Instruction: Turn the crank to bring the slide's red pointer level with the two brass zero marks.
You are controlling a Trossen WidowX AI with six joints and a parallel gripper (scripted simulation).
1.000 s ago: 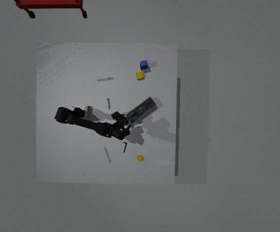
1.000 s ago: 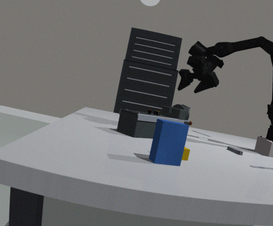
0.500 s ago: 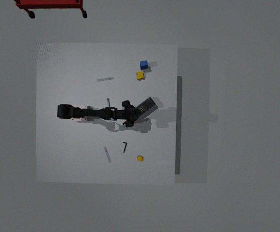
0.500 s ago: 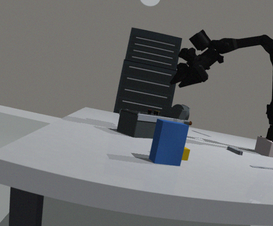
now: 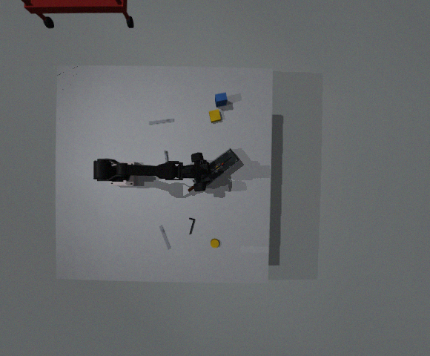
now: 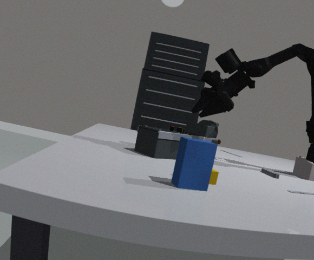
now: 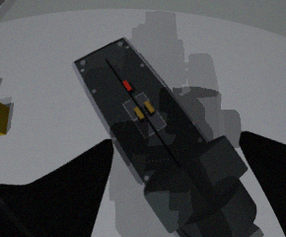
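My gripper tip is 90 mm past the brown crank handle, 100 mm to the left of it and 80 mm above it. Round my gripper tip: red pointer (60 mm ahead, 60 mm to the left, 60 mm below); black hex key (60 mm behind, 310 mm to the right, 130 mm below); yellow block (20 mm behind, 330 mm to the left, 120 mm below).
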